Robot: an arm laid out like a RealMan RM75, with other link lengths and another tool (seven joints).
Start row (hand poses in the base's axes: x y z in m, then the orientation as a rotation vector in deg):
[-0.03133 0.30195 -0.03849 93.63 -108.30 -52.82]
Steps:
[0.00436 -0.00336 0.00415 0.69 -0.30 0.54]
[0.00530 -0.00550 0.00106 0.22 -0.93 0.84]
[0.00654 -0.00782 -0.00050 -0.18 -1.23 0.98]
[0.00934 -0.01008 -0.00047 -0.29 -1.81 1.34]
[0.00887 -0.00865 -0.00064 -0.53 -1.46 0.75]
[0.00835 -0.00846 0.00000 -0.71 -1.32 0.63]
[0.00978 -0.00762 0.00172 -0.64 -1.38 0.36]
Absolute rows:
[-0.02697 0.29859 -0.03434 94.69 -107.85 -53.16]
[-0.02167 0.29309 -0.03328 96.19 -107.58 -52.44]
[-0.01513 0.28527 -0.03378 97.79 -107.42 -51.02]
[-0.00579 0.27519 -0.03425 100.03 -107.25 -48.92]
[0.00308 0.26654 -0.03489 101.38 -107.46 -47.01]
[0.01143 0.25808 -0.03489 102.41 -107.71 -45.04]
[0.02121 0.25046 -0.03317 103.29 -108.25 -43.18]

